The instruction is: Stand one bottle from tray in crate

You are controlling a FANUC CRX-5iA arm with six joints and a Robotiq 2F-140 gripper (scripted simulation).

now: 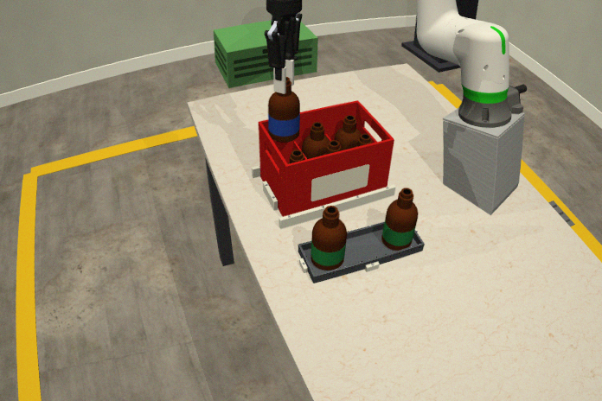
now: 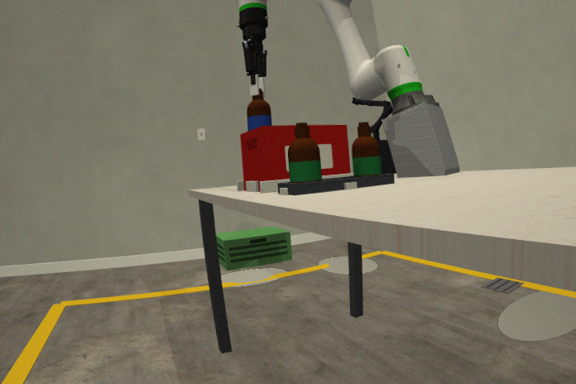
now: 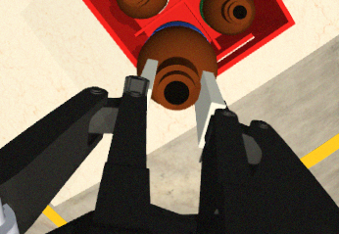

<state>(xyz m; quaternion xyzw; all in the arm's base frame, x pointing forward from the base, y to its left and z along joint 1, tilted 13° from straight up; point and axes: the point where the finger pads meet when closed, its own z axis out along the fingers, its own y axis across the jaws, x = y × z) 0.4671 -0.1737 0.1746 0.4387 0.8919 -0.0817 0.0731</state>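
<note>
My gripper is now 9 cm above the glass bottle. From my hand the other things lie so: grey tray 31 cm below, 29 cm to the left, 6 cm behind; red crate 24 cm below, 8 cm behind, 5 cm to the left.
</note>
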